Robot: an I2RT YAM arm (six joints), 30 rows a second.
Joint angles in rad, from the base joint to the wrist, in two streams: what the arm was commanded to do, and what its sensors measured. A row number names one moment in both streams.
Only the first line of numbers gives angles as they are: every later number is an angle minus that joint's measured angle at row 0.
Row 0, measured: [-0.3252, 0.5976, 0.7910, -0.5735, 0.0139, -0.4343]
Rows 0 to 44, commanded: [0.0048, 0.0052, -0.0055, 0.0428, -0.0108, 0.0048]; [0.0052, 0.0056, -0.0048, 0.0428, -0.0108, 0.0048]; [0.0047, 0.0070, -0.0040, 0.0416, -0.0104, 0.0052]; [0.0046, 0.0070, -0.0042, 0.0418, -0.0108, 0.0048]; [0.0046, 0.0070, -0.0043, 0.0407, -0.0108, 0.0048]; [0.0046, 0.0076, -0.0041, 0.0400, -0.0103, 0.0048]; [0.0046, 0.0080, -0.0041, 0.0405, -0.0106, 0.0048]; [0.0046, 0.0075, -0.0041, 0.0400, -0.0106, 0.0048]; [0.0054, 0.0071, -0.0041, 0.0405, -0.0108, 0.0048]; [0.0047, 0.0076, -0.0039, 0.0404, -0.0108, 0.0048]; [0.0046, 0.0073, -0.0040, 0.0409, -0.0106, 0.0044]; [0.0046, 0.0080, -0.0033, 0.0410, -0.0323, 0.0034]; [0.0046, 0.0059, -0.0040, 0.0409, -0.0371, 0.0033]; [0.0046, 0.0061, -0.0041, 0.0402, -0.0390, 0.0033]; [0.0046, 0.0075, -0.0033, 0.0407, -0.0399, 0.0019]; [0.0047, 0.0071, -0.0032, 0.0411, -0.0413, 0.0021]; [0.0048, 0.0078, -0.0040, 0.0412, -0.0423, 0.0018]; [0.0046, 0.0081, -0.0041, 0.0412, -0.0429, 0.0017]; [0.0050, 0.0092, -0.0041, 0.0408, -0.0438, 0.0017]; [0.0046, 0.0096, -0.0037, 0.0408, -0.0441, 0.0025]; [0.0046, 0.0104, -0.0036, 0.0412, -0.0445, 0.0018]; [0.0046, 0.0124, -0.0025, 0.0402, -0.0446, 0.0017]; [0.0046, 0.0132, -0.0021, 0.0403, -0.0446, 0.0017]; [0.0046, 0.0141, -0.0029, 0.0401, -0.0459, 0.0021]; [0.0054, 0.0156, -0.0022, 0.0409, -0.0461, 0.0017]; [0.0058, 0.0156, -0.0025, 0.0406, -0.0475, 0.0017]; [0.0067, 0.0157, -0.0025, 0.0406, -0.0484, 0.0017]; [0.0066, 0.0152, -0.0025, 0.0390, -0.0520, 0.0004]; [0.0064, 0.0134, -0.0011, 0.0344, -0.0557, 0.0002]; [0.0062, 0.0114, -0.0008, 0.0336, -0.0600, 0.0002]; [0.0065, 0.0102, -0.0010, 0.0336, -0.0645, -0.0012]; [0.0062, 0.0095, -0.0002, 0.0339, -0.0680, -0.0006]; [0.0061, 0.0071, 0.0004, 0.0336, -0.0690, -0.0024]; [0.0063, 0.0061, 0.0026, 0.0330, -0.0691, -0.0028]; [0.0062, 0.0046, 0.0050, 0.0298, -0.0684, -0.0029]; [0.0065, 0.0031, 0.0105, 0.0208, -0.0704, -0.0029]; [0.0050, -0.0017, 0.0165, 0.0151, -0.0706, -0.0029]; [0.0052, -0.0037, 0.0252, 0.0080, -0.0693, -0.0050]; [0.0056, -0.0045, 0.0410, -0.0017, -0.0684, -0.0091]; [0.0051, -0.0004, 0.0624, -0.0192, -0.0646, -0.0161]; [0.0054, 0.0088, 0.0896, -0.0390, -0.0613, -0.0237]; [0.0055, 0.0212, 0.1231, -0.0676, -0.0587, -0.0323]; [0.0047, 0.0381, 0.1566, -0.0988, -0.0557, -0.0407]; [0.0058, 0.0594, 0.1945, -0.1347, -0.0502, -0.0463]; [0.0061, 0.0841, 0.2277, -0.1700, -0.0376, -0.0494]
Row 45, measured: [0.0000, 0.0351, 0.0778, -0.0977, -0.0511, -0.0198]
